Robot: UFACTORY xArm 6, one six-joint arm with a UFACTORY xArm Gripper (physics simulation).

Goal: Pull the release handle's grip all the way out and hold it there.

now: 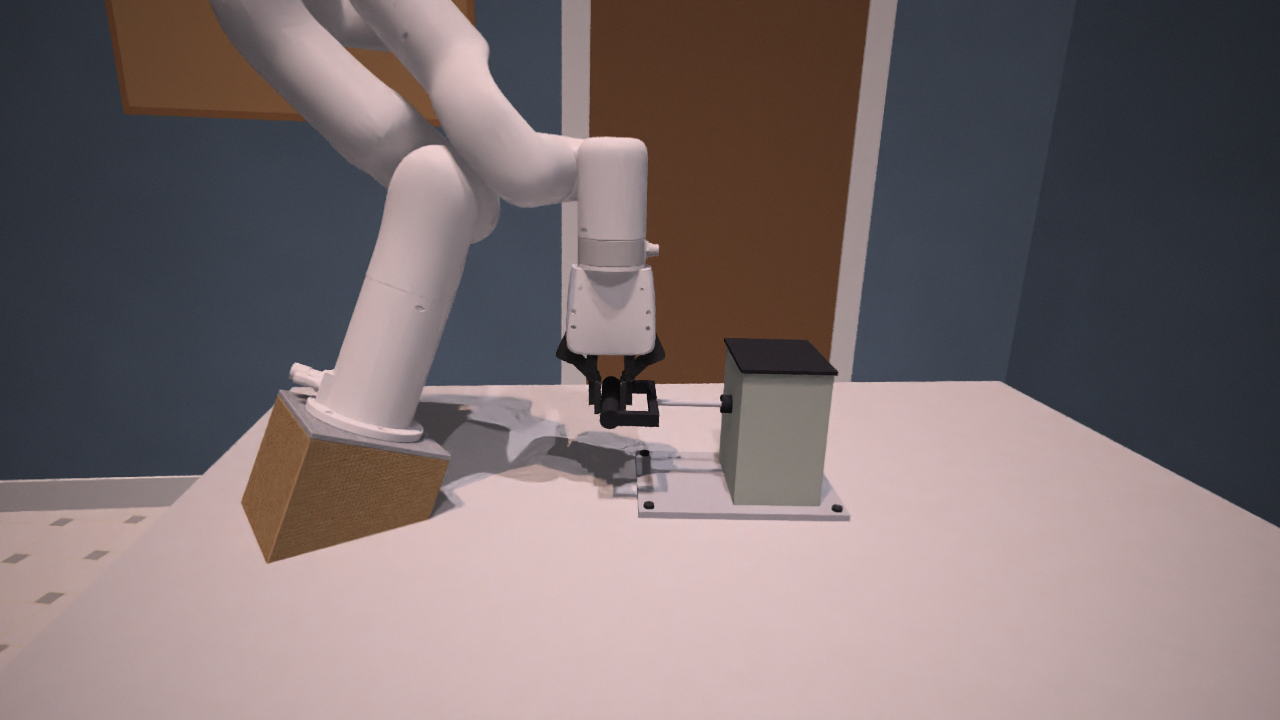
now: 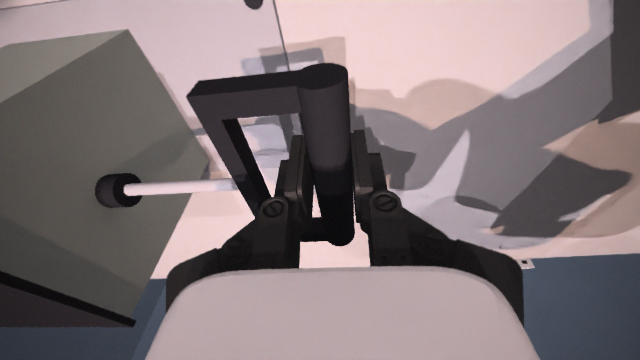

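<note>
The release handle's grip (image 1: 610, 412) (image 2: 326, 120) is a black round bar on a black rectangular frame (image 1: 637, 418) (image 2: 245, 100). A thin pale rod (image 1: 689, 402) (image 2: 175, 187) runs level from the frame to a black collar (image 1: 725, 403) (image 2: 118, 190) on the side of the grey-green box (image 1: 778, 438) (image 2: 100, 125). A stretch of rod shows between frame and box. My gripper (image 1: 613, 394) (image 2: 330, 152) is shut on the grip, one finger on each side of the bar, with one finger inside the frame. The fingers point down and hold it above the table.
The box has a black lid (image 1: 778, 355) and stands on a pale base plate (image 1: 684, 501) (image 2: 210, 30) with dark bolts at its corners. The arm's base stands on a brown block (image 1: 344, 497) at the left of the white table (image 1: 572, 617). A brown door (image 1: 725, 179) is behind.
</note>
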